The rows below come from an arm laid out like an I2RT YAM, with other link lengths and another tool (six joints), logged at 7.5 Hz.
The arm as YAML. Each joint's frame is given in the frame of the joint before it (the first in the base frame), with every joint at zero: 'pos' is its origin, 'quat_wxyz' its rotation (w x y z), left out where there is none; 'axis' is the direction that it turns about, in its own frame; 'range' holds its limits. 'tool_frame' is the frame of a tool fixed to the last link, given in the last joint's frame.
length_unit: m
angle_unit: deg
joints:
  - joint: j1
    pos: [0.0, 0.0, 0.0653]
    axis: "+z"
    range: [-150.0, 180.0]
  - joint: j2
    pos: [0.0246, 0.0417, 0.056]
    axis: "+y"
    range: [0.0, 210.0]
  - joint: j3
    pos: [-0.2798, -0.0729, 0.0]
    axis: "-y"
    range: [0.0, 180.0]
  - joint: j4
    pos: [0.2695, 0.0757, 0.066]
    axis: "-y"
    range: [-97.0, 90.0]
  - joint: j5
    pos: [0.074, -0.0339, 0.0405]
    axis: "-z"
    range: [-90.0, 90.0]
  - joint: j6
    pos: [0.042, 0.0, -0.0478]
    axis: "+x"
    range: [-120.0, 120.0]
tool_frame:
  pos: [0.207, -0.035, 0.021]
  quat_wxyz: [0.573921, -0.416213, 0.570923, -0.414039]
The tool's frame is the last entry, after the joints.
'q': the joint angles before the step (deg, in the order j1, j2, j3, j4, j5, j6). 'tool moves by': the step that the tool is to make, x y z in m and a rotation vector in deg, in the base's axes. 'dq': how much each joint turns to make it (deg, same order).
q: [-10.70, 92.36, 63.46, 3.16, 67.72, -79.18]
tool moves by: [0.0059, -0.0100, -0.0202, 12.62, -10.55, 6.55]
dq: [-5.14, -4.50, 0.00, -9.59, -17.35, 14.43]
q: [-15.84, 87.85, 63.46, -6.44, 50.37, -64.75]
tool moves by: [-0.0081, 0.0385, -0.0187, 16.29, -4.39, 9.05]
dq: [-2.73, -8.92, -0.01, -15.90, -19.28, 9.60]
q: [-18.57, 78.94, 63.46, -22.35, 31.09, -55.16]
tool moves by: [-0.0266, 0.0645, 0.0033, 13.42, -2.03, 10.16]
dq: [-2.25, -11.17, 0.00, -14.76, -18.05, 2.53]
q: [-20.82, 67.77, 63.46, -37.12, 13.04, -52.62]
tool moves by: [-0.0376, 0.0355, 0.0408, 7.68, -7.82, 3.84]
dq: [-5.12, -11.56, 0.00, -7.65, -13.37, 2.16]
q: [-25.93, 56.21, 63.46, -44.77, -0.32, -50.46]
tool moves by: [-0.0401, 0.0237, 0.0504, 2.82, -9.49, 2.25]
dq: [-8.16, -11.05, 0.00, -4.18, -12.63, 0.14]
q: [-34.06, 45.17, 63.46, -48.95, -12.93, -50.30]
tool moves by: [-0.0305, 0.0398, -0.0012, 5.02, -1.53, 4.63]
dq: [-7.22, -6.38, 0.01, -8.99, -12.65, -2.22]
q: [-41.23, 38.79, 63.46, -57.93, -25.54, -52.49]
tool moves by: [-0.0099, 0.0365, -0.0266, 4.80, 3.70, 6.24]
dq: [-2.33, -0.26, -0.03, -8.67, -7.44, -5.02]
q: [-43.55, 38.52, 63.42, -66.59, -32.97, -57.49]
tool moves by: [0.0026, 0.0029, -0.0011, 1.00, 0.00, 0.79]
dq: [0.00, 0.61, -0.01, -0.06, -1.07, 0.01]
